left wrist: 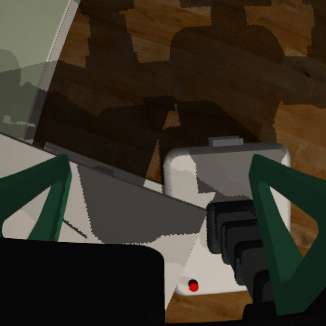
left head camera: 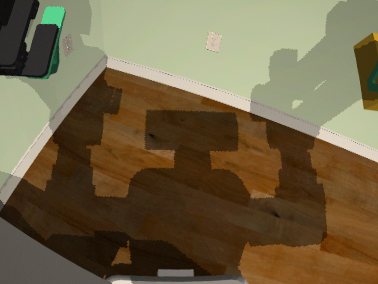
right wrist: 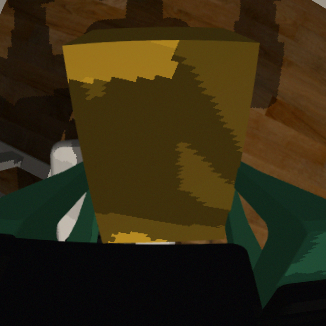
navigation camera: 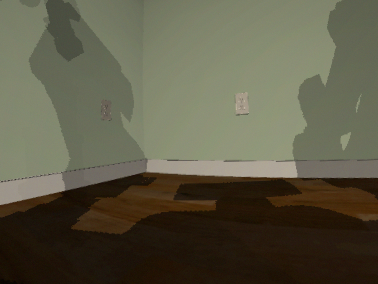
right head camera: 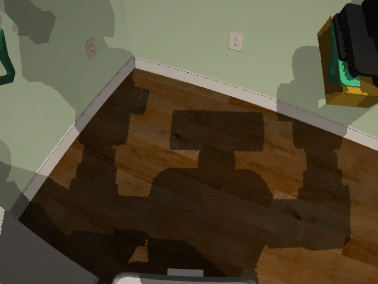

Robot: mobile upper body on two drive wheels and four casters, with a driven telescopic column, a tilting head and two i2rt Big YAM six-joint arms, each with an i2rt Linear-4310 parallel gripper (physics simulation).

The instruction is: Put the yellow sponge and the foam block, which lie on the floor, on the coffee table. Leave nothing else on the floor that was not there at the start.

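Frame: origin at the left arm's base, x left, y ahead, z down, level; centimetres.
Where they show: left gripper, fingertip midpoint: (left wrist: 159, 164) (left head camera: 19, 65); right gripper, fingertip midpoint: (right wrist: 161, 162) (right head camera: 352, 79).
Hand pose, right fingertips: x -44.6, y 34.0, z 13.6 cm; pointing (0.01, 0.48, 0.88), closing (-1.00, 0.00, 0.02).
After its pixels a point has its place.
The yellow sponge (left head camera: 362, 70) @(x -41.5, y 36.4, z 13.1 cm) (right head camera: 345, 97) @(x -42.7, y 31.0, z 13.6 cm) (right wrist: 155, 135) @(x -44.5, y 35.5, z 9.7 cm) is a yellow block between the green fingers of my right gripper (right head camera: 348, 75) @(x -44.6, y 34.0, z 13.6 cm) (right wrist: 161, 162) @(x -44.6, y 34.0, z 13.6 cm), which is shut on it. It is held up at the right edge of both head views, in front of the wall. My left gripper (left head camera: 43, 47) (left wrist: 159, 164) @(x 0.1, y 34.4, z 13.4 cm) is open and empty, with its fingers wide apart. It is at the upper left in the left head view, and one green finger shows at the left edge of the right head view. The foam block does not show. I cannot tell whether the pale surface at lower left is the coffee table.
The pale flat surface (left head camera: 30, 250) @(x 11.0, y 25.3, z 53.7 cm) (right head camera: 40, 255) @(x 6.9, y 22.6, z 53.7 cm) (left wrist: 130, 220) @(x 9.5, y 19.1, z 53.7 cm) lies close to my white base (left head camera: 177, 280) @(x -22.9, y 30.4, z 100.3 cm) (right head camera: 185, 281) @(x -22.9, y 29.8, z 99.7 cm) (left wrist: 230, 170) @(x -22.6, y 22.5, z 99.7 cm). Green walls (left head camera: 165, 30) @(x -17.8, y 153.9, z 86.9 cm) (right head camera: 180, 30) @(x -13.5, y 155.7, z 87.9 cm) (navigation camera: 190, 65) @(x -14.9, y 155.1, z 58.4 cm) with white baseboards meet in a corner ahead. Shadows cover much of the wooden floor (left head camera: 125, 175) @(x -0.8, y 87.5, z 125.7 cm) (right head camera: 140, 175) @(x 3.2, y 87.0, z 125.7 cm) (navigation camera: 115, 215) @(x 5.2, y 87.0, z 125.7 cm).
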